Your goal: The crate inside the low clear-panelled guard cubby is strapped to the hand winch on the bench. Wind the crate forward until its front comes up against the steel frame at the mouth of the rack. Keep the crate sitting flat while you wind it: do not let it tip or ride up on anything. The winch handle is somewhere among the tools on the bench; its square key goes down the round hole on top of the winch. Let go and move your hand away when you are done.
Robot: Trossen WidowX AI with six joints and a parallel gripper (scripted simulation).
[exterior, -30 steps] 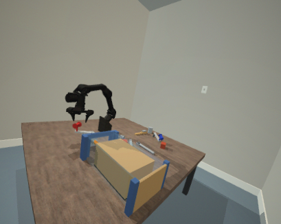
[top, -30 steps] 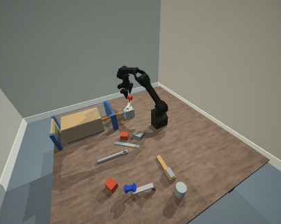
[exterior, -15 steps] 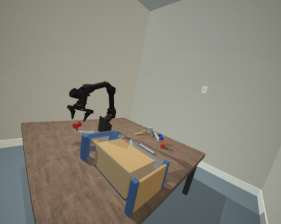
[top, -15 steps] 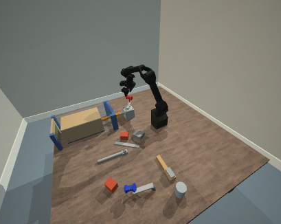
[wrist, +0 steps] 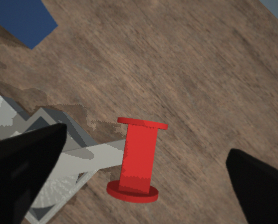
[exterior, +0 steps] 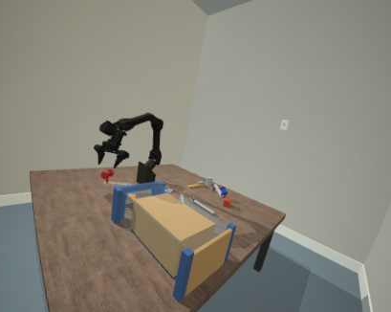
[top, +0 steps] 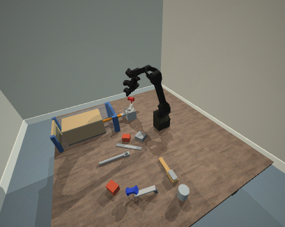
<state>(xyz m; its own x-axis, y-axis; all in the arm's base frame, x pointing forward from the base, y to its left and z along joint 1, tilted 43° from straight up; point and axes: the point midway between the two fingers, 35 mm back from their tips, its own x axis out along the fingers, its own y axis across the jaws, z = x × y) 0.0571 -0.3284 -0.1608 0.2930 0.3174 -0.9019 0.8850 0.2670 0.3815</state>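
My gripper tip is 6 cm above the red handle knob, 1 cm to the right of it and 1 cm past it. From my gripper tip the other things lie so: blue frame: 22 cm ahead, 9 cm below, 6 cm to the left; then red-gripped winch handle: 9 cm below, 4 cm to the left, 2 cm ahead; then grey winch: 17 cm below, 8 cm to the left, 5 cm ahead.
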